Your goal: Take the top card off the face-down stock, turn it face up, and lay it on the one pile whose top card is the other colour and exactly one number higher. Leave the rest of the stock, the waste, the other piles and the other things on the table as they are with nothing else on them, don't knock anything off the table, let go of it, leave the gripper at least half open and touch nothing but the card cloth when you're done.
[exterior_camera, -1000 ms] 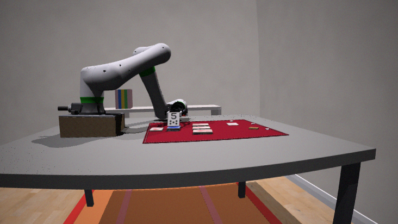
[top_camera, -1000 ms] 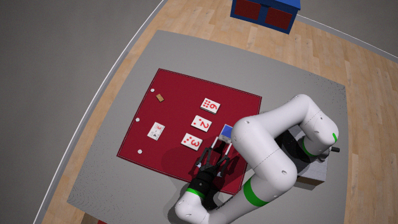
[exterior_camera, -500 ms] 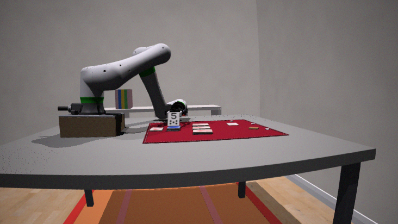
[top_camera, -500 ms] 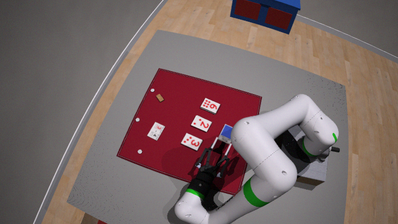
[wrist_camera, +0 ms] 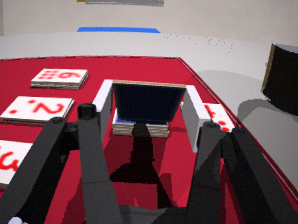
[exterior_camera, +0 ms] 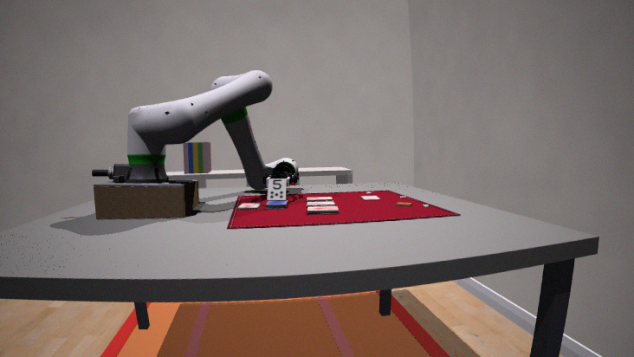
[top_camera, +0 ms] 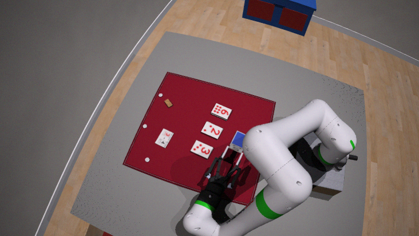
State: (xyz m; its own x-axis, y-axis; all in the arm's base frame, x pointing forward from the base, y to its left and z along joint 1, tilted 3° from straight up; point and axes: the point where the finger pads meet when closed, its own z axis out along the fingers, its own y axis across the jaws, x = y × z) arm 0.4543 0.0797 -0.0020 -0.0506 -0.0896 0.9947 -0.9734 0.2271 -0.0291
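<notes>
The black 5 card lies 1 cm behind my hand, 5 cm to the right of it and 2 cm below it. Also, from my hand: red card cloth: 16 cm ahead, 12 cm to the right, 8 cm below; brown block: 38 cm ahead, 23 cm to the right, 7 cm below.
</notes>
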